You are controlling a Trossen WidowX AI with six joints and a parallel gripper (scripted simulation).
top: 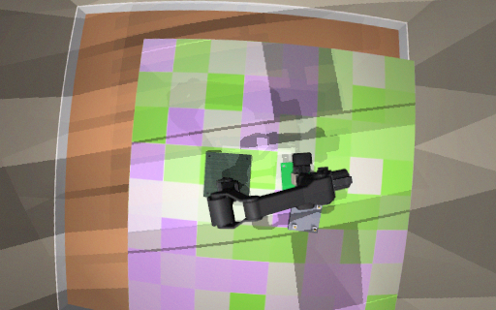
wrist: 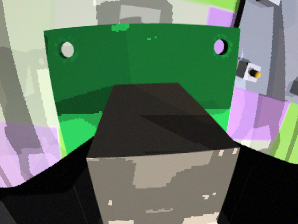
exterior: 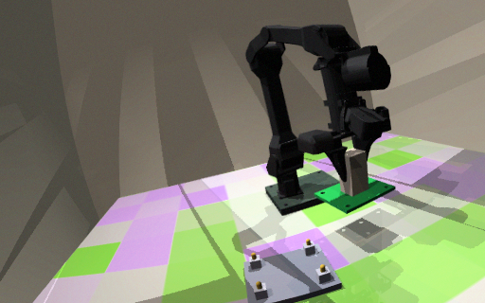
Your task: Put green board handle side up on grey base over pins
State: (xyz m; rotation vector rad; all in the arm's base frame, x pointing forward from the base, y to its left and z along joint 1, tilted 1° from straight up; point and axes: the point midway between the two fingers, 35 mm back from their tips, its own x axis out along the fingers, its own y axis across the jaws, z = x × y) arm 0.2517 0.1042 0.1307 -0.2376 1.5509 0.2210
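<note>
Right now my gripper tip is 100 mm short of the grey base, 150 mm to the left of it and 110 mm above it. Also, from my gripper tip: green board: 10 mm below.
</note>
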